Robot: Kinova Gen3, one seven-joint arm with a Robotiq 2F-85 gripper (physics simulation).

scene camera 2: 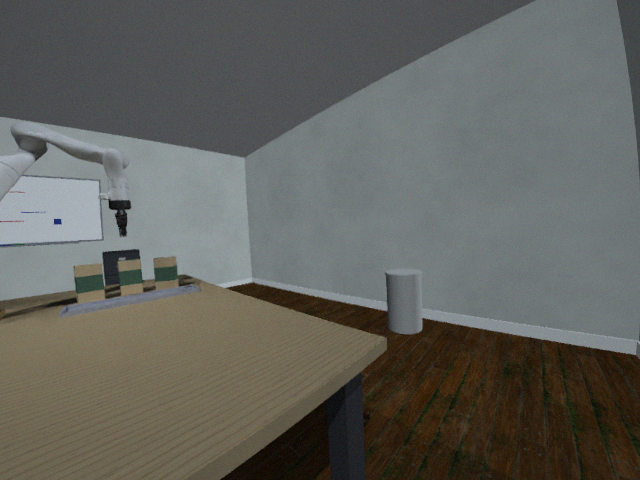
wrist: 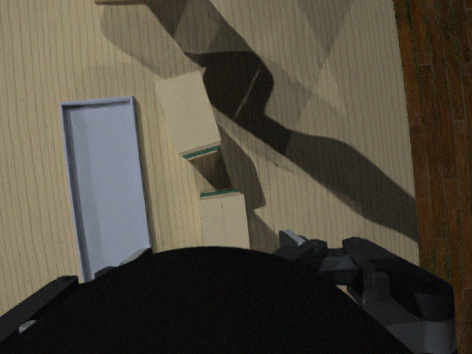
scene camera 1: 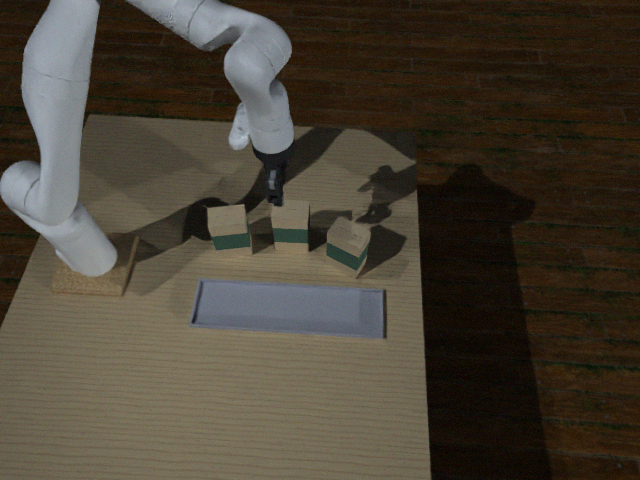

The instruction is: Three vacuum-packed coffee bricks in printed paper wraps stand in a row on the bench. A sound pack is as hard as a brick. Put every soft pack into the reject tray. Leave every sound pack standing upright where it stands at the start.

Labels:
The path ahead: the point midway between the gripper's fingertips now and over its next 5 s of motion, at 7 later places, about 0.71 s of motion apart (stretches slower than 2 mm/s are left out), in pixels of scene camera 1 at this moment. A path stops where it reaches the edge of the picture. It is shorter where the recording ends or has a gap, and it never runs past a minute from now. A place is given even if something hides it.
The gripper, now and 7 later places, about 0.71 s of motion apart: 281, 185; 341, 196; 343, 207; 341, 210; 341, 210; 343, 214; 344, 225; 342, 226

